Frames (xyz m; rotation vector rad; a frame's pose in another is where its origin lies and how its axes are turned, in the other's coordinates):
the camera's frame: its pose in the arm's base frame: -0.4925 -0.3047 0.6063 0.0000 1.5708 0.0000
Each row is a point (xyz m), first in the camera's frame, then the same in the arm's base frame.
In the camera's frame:
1: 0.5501 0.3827 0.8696
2: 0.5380 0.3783 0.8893
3: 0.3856 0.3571 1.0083
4: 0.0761 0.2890 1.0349
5: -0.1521 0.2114 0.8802
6: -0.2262 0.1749 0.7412
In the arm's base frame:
1: 0.3771 0.0780 0.0562
2: 0.3968 0.0736 0.0683
3: 0.5158 0.0524 0.2207
4: 0.5424 -0.0157 0.5302
5: 0.3877 -0.0933 0.7584
6: 0.2487 -0.1298 0.8325

